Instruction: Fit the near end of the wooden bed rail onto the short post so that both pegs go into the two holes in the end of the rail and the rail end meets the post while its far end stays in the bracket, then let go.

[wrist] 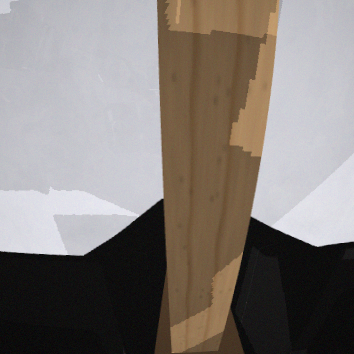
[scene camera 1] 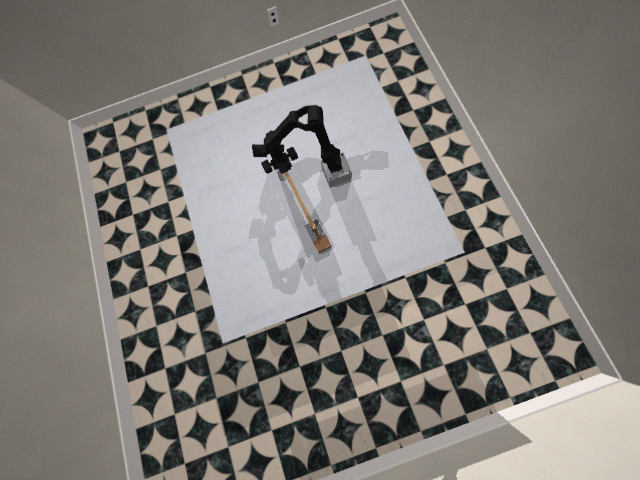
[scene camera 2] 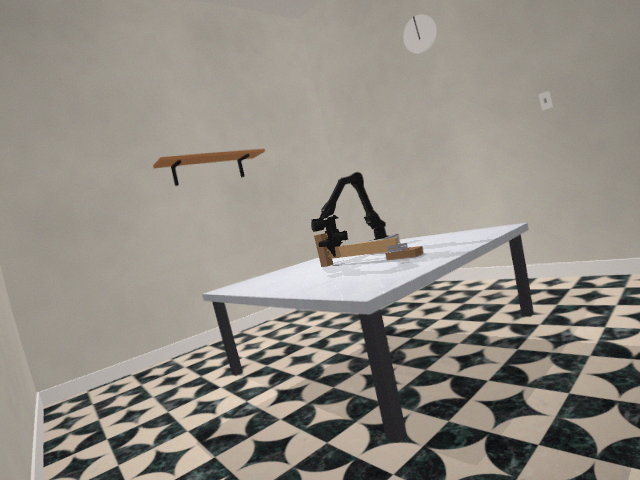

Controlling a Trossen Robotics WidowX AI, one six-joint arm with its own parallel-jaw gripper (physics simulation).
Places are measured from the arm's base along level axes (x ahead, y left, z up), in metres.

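Pixels of known places: gripper, fingertip midpoint: [scene camera 2: 336,256]; arm's base, link origin: [scene camera 1: 334,165] [scene camera 2: 381,238].
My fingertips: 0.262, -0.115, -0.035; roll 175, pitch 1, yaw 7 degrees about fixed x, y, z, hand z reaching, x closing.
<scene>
Ahead of a thing's pixels: the offset from my fingertips to its top centre, as dx, dy, dz. "spot": to the spot under its first point. Level surfaces: height alone.
The wooden bed rail {-0.023, +0.183, +0.051} [scene camera 1: 299,197] [scene camera 2: 366,248] [wrist: 212,125] runs from my gripper to the grey bracket {-0.050, +0.397, +0.020} [scene camera 2: 397,248] on a brown wooden block {-0.054, +0.427, -0.009} [scene camera 1: 323,244] [scene camera 2: 408,253]. Its far end appears to sit at the bracket. My gripper [scene camera 1: 284,168] [scene camera 2: 331,250] [wrist: 187,206] is shut on the rail close to its near end. The short post {spot: +0.041, -0.067, +0.036} [scene camera 2: 321,252] stands upright right beside the gripper in scene camera 2; the arm covers it in scene camera 1. The rail's near end, the pegs and the holes are hidden, so I cannot tell whether they are joined or a gap remains.
The arm's base [scene camera 1: 337,173] stands on the pale table {dz -0.045} [scene camera 1: 222,294] [scene camera 2: 289,289], to the right of the rail in scene camera 1. A brown shelf [scene camera 2: 209,157] hangs on the wall, away from the table.
</scene>
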